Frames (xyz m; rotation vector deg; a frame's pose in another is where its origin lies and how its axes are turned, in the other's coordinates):
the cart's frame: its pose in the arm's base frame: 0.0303 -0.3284 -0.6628 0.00 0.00 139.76
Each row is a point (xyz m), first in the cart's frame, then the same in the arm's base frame.
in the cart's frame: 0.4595 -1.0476 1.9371
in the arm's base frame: 0.3563 0.7681 1.2743
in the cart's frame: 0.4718 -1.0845 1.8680
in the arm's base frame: 0.3707 0.8042 1.2052
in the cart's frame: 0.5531 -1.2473 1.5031
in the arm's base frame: 0.4138 0.9810 0.8403
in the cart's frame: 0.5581 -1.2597 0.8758
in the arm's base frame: 0.4180 0.9937 0.2130
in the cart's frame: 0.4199 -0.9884 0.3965
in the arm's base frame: 0.3483 0.6973 -0.2663
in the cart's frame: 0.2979 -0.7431 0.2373
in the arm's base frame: 0.2829 0.4313 -0.4255
